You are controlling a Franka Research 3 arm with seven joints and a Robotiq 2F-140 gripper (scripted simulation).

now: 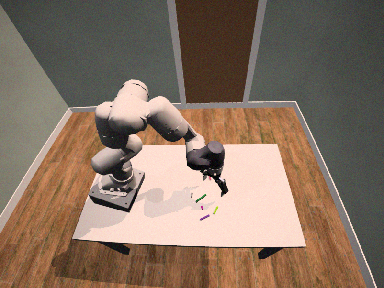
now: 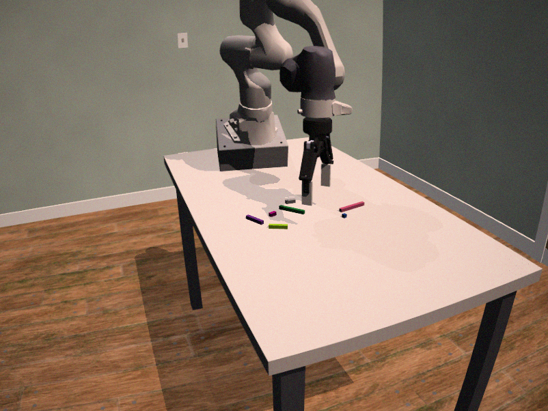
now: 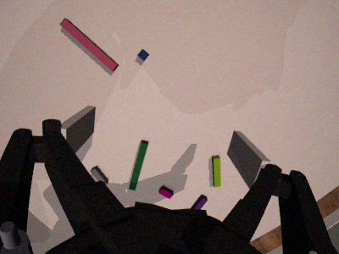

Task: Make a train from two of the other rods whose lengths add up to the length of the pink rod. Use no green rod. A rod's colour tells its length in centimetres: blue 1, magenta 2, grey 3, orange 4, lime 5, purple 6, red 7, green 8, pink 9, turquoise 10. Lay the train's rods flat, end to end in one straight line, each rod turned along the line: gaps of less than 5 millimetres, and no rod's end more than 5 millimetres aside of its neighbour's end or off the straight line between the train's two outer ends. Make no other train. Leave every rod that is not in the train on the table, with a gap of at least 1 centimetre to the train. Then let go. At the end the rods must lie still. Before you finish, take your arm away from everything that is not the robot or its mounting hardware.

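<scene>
The grey rod is 14 cm behind my hand, 1 cm to the left of it and 8 cm below it. The rest, counted from my hand: lime rod (1 cm behind, 12 cm to the right, 8 cm below); then blue rod (4 cm ahead, 7 cm to the left, 8 cm below); then green rod (8 cm behind, 3 cm to the right, 8 cm below).
</scene>
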